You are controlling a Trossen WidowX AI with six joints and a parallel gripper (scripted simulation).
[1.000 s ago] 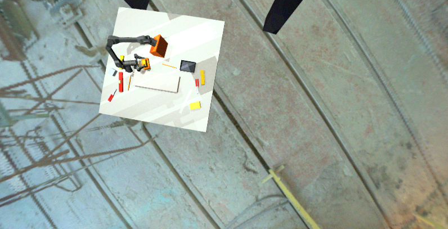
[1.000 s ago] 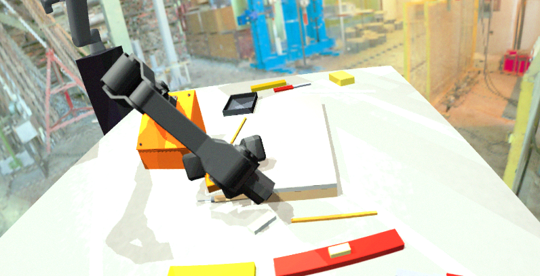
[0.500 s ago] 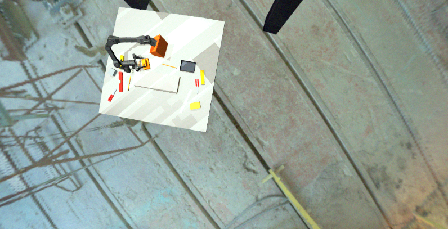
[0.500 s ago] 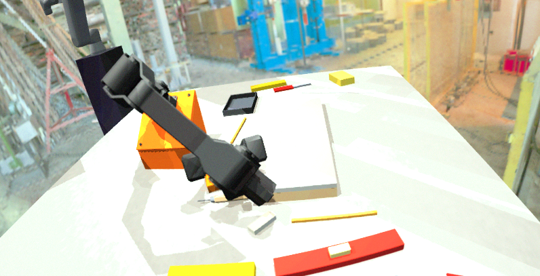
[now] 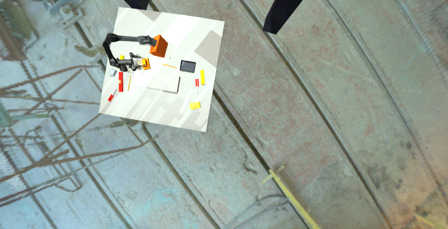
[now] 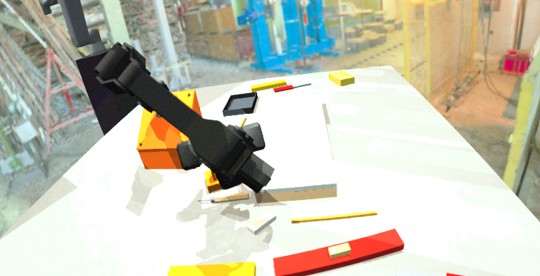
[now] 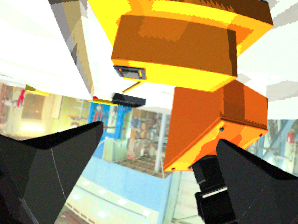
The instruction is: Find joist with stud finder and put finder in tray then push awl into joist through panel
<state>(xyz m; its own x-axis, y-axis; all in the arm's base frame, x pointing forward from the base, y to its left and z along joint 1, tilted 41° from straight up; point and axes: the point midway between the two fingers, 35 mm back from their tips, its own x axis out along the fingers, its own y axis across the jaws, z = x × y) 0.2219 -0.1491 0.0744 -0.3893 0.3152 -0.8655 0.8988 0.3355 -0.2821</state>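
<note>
Now: gripper tip 60 mm above the stud finder and 20 mm short of it. From my gripper tip the other things lie so: white block (160 mm to the right, 120 mm ahead, 90 mm below); awl (90 mm to the right, 90 mm below); red level (280 mm ahead, 250 mm to the right, 90 mm below).
</note>
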